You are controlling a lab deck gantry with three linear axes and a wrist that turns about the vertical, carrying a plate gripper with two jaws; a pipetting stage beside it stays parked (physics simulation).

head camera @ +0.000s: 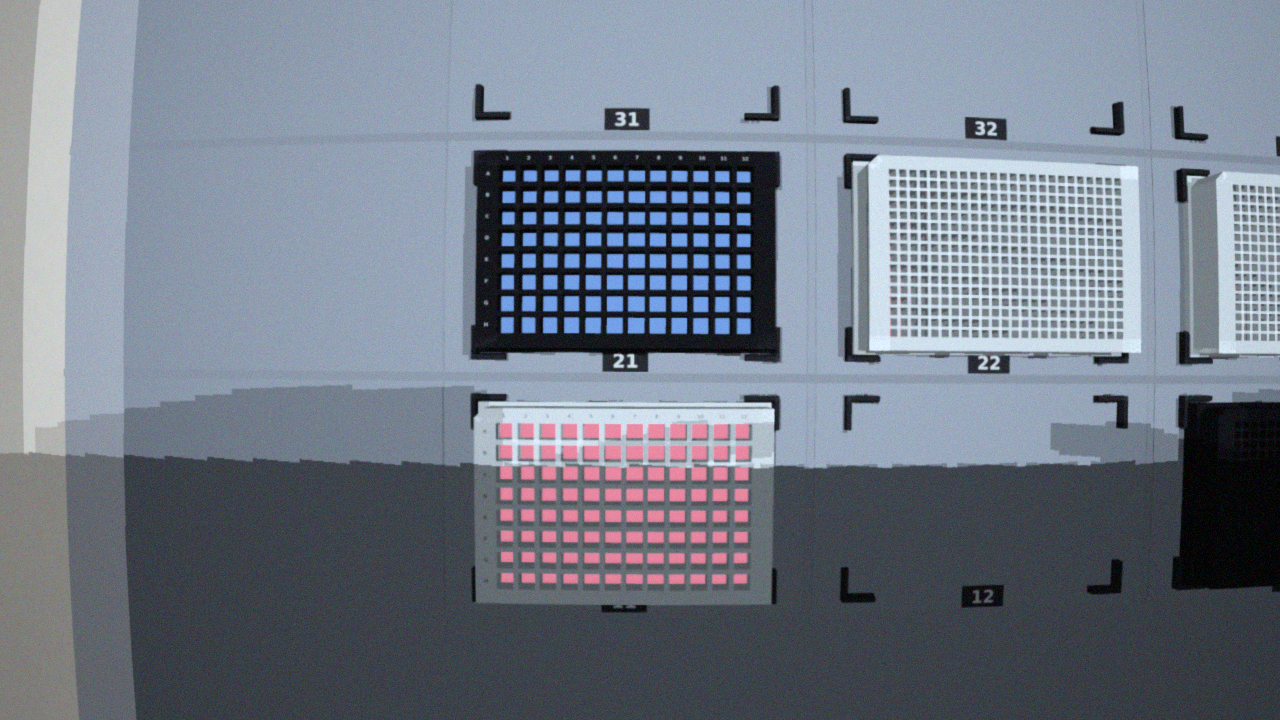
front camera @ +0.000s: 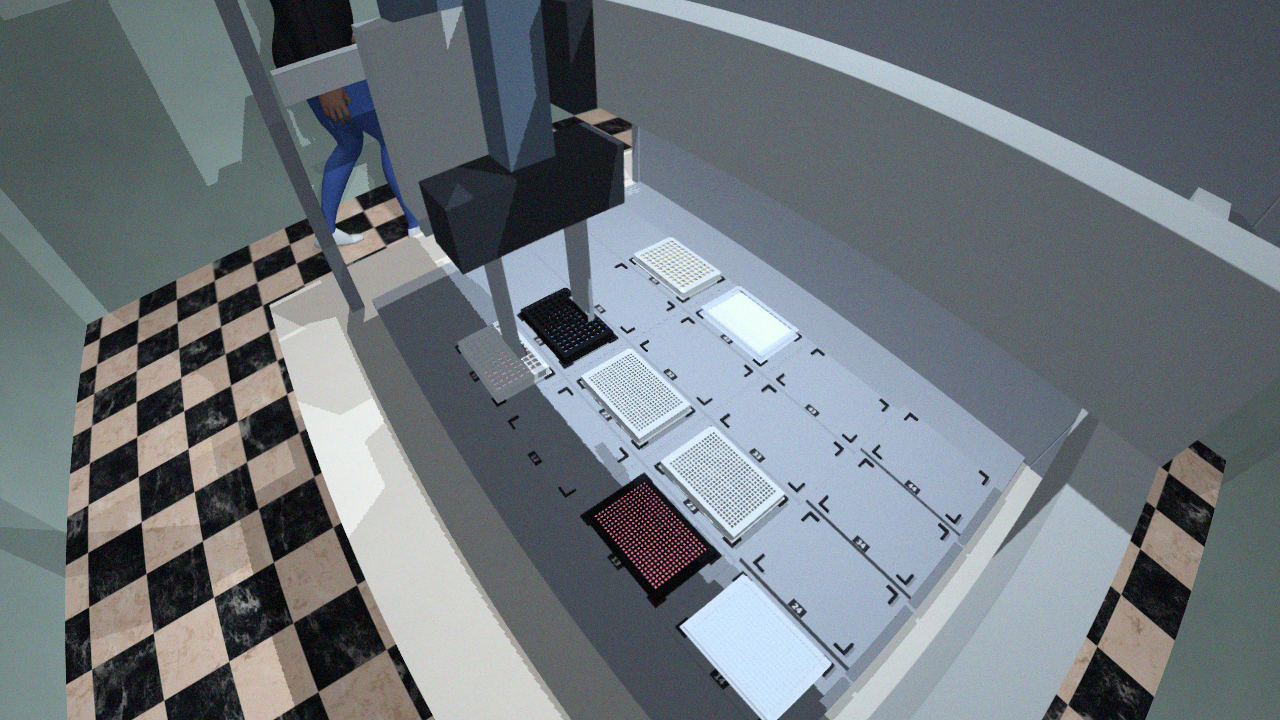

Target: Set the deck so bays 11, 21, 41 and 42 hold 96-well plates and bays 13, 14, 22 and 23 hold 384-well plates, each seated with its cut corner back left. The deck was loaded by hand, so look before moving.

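Places are measured from the robot's base along level axes (x down, y left, z ahead), in metres.
Pixels of known places: gripper, fingertip midpoint: [front camera: 548,328]; robot's base at its link origin: [head camera: 481,592] [front camera: 458,348].
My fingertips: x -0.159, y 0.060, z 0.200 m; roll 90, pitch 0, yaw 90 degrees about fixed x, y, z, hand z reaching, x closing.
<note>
For each thing: its middle in the pictures, then the offset to it from my fingertips. "pt": a spot on its surface instead.
- black 96-well plate with blue wells, body centre: [head camera: 626,252] [front camera: 565,323] dy +0.090, dx +0.152, dz -0.136 m
- pale 96-well plate with pink wells, body centre: [head camera: 624,503] [front camera: 502,357] dy -0.017, dx +0.152, dz -0.136 m
- bay 22 at a spot on its surface: [head camera: 1002,255] [front camera: 632,388] pt dy +0.090, dx +0.145, dz +0.025 m
- bay 23 at a spot on its surface: [head camera: 1253,259] pt dy +0.092, dx +0.147, dz +0.151 m
- black plate with pink wells, body centre: [front camera: 649,534] dy -0.017, dx +0.152, dz +0.192 m
- pale blue fine-grid plate at the middle of its body: [front camera: 756,646] dy -0.017, dx +0.138, dz +0.356 m
- cream plate at the middle of its body: [front camera: 676,266] dy +0.304, dx +0.152, dz -0.136 m
- bright pale plate at the middle of its body: [front camera: 749,321] dy +0.304, dx +0.152, dz +0.028 m
- Bay 12's label at a spot on its surface: [head camera: 981,596] [front camera: 534,457] pt dy -0.063, dx +0.159, dz +0.027 m
My gripper [front camera: 554,333] is open, its jaws above bay 21 and apart from the plate there. A black 96-well plate with blue wells [front camera: 562,326] [head camera: 624,250] lies in bay 21, row letters left and column numbers at the back. A pale 96-well plate with pink wells [front camera: 501,362] [head camera: 623,505] is in bay 11. White 384-well plates stand in bay 22 [front camera: 637,394] [head camera: 1002,255] and bay 23 [front camera: 723,481] [head camera: 1253,259]. Bay 13 holds a black plate with pink wells [front camera: 651,537] [head camera: 1230,501]; bay 14, a pale blue fine-grid plate [front camera: 756,649].
At the back, a cream plate [front camera: 675,265] is in bay 41 and a bright pale plate [front camera: 749,322], its wells unreadable, in bay 42. Bay 12's label [front camera: 534,457] [head camera: 981,596] shows between bays 11 and 13. The deck has raised walls; a person [front camera: 344,161] stands beyond its left end.
</note>
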